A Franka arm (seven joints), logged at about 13 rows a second.
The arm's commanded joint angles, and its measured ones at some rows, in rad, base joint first. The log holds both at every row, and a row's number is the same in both.
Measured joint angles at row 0: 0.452 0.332 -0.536 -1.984 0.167 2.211 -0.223
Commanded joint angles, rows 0 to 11: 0.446 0.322 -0.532 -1.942 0.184 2.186 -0.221; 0.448 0.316 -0.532 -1.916 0.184 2.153 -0.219; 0.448 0.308 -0.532 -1.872 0.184 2.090 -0.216; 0.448 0.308 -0.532 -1.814 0.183 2.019 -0.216; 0.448 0.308 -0.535 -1.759 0.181 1.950 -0.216; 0.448 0.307 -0.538 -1.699 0.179 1.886 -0.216; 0.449 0.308 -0.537 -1.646 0.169 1.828 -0.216; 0.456 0.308 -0.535 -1.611 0.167 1.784 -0.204; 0.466 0.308 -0.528 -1.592 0.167 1.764 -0.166; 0.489 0.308 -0.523 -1.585 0.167 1.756 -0.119; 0.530 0.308 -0.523 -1.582 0.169 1.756 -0.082; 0.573 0.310 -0.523 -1.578 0.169 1.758 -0.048
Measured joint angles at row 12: 0.503 0.297 -0.523 -1.598 0.167 1.776 -0.122
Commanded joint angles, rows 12 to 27: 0.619 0.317 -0.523 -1.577 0.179 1.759 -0.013; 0.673 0.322 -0.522 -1.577 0.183 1.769 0.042; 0.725 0.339 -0.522 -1.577 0.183 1.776 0.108; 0.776 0.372 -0.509 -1.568 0.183 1.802 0.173; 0.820 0.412 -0.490 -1.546 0.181 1.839 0.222; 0.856 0.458 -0.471 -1.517 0.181 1.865 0.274; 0.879 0.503 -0.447 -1.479 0.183 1.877 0.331; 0.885 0.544 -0.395 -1.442 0.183 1.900 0.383; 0.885 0.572 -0.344 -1.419 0.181 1.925 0.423; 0.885 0.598 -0.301 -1.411 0.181 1.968 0.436; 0.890 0.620 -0.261 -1.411 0.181 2.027 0.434; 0.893 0.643 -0.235 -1.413 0.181 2.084 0.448; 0.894 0.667 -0.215 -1.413 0.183 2.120 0.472; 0.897 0.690 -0.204 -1.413 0.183 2.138 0.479; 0.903 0.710 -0.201 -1.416 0.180 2.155 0.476; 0.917 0.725 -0.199 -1.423 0.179 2.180 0.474
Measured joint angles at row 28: 0.908 0.689 -0.205 -1.445 0.172 2.153 0.468
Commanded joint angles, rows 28 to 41: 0.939 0.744 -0.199 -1.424 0.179 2.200 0.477; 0.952 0.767 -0.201 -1.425 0.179 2.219 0.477; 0.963 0.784 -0.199 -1.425 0.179 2.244 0.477; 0.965 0.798 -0.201 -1.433 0.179 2.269 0.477; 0.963 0.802 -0.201 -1.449 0.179 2.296 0.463; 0.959 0.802 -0.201 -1.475 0.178 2.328 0.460; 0.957 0.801 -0.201 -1.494 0.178 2.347 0.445; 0.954 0.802 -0.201 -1.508 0.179 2.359 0.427; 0.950 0.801 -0.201 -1.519 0.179 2.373 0.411; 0.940 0.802 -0.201 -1.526 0.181 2.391 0.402; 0.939 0.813 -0.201 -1.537 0.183 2.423 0.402; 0.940 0.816 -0.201 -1.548 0.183 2.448 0.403; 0.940 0.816 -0.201 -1.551 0.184 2.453 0.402; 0.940 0.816 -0.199 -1.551 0.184 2.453 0.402
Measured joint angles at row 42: 0.942 0.821 -0.206 -1.537 0.172 2.430 0.421
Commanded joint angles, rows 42 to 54: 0.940 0.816 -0.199 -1.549 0.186 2.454 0.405; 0.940 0.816 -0.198 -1.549 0.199 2.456 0.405; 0.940 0.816 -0.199 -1.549 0.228 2.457 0.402; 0.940 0.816 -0.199 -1.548 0.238 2.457 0.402; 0.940 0.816 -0.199 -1.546 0.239 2.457 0.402; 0.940 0.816 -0.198 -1.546 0.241 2.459 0.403; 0.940 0.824 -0.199 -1.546 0.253 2.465 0.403; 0.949 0.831 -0.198 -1.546 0.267 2.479 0.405; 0.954 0.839 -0.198 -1.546 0.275 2.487 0.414; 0.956 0.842 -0.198 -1.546 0.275 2.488 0.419; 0.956 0.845 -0.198 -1.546 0.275 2.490 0.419; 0.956 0.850 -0.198 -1.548 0.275 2.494 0.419; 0.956 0.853 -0.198 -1.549 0.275 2.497 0.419
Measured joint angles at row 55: 0.950 0.845 -0.197 -1.544 0.251 2.475 0.422
